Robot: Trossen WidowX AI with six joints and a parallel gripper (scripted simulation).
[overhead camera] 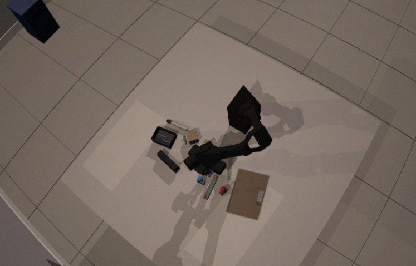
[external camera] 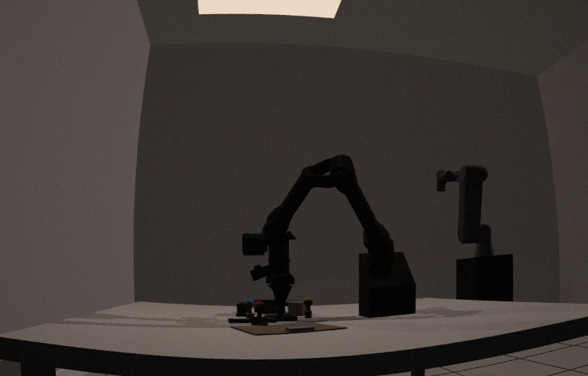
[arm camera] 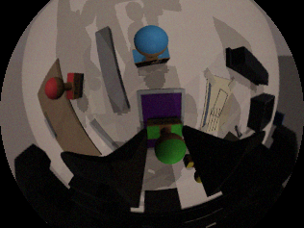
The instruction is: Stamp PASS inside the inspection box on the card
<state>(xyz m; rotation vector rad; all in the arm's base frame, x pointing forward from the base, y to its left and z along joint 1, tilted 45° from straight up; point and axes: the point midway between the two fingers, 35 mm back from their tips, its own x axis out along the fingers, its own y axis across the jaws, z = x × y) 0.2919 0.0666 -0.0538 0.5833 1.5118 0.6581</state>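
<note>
My gripper tip is now right at the green-knobbed stamp. Round my gripper tip: cream note 11 cm to the right, 4 cm below, 2 cm ahead; then blue stamp 9 cm ahead, 2 cm below, 1 cm to the left; then purple ink pad 3 cm below.
</note>
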